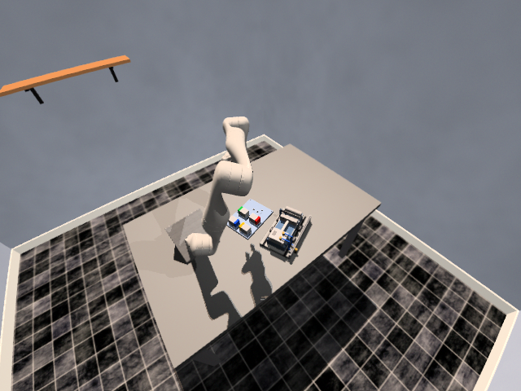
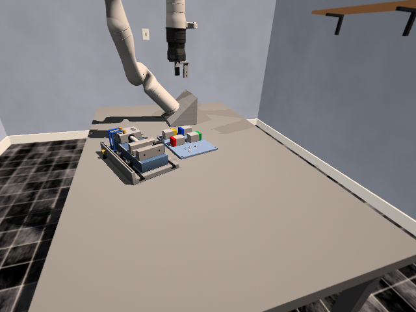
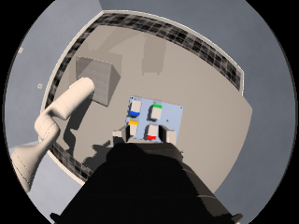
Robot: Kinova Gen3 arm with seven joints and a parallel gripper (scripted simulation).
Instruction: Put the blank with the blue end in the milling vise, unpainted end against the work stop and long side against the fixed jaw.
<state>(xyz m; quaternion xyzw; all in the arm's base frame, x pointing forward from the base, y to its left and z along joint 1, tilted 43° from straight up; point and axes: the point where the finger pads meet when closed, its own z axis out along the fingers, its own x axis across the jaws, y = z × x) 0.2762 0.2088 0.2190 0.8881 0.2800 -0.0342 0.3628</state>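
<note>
The blue-ended blank is 290 mm below my hand, 60 mm behind it and 20 mm to the left of it. Round my hand: yellow-ended blank 290 mm below, 60 mm to the right, 30 mm behind; red-ended blank 290 mm below, 60 mm ahead, 30 mm to the right; green-ended blank 290 mm below, 60 mm to the left, 20 mm ahead.
</note>
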